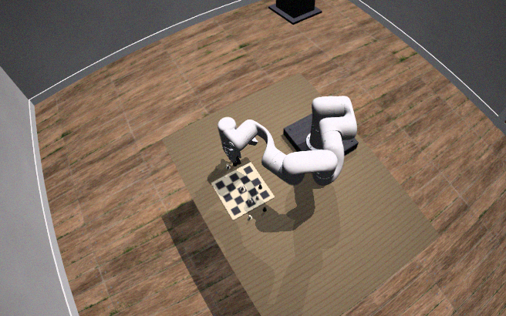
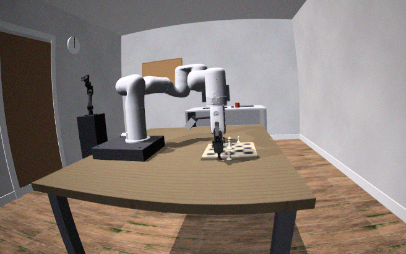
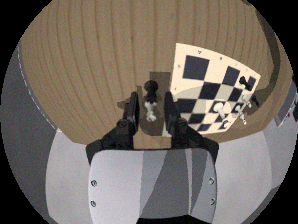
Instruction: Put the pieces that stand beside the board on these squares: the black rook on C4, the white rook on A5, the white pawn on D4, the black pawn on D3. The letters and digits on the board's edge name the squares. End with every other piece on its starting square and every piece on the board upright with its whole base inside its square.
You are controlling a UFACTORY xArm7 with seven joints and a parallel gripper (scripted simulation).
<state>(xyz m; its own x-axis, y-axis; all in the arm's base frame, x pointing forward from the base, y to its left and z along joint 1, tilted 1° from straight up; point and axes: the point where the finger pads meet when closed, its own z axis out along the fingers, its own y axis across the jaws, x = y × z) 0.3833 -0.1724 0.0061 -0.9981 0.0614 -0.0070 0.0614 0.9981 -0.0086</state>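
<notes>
The chessboard lies 50 mm ahead of my hand, 140 mm to the left of it and 50 mm below it.
</notes>
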